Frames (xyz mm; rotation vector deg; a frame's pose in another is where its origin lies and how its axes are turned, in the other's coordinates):
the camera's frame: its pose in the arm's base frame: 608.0 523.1 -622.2 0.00 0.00 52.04
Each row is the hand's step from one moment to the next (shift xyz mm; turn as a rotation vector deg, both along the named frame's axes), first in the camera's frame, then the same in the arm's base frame.
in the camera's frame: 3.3 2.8 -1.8 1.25 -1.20 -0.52
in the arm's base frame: -0.2 4.3 -1.8 1.72 0.25 -0.52
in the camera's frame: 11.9 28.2 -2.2 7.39 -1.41 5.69
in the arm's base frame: -14.9 26.7 -2.2 5.66 4.96 5.69
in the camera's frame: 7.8 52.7 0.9 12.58 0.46 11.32
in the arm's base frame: -36.8 38.6 0.9 7.38 10.20 11.32
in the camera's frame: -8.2 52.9 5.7 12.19 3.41 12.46
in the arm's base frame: -46.8 26.1 5.7 4.81 11.71 12.46
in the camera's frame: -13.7 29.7 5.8 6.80 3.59 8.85
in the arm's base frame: -31.8 7.5 5.8 1.35 7.57 8.85
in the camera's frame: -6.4 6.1 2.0 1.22 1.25 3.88
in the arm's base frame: -8.7 -1.3 2.0 -0.24 1.73 3.88
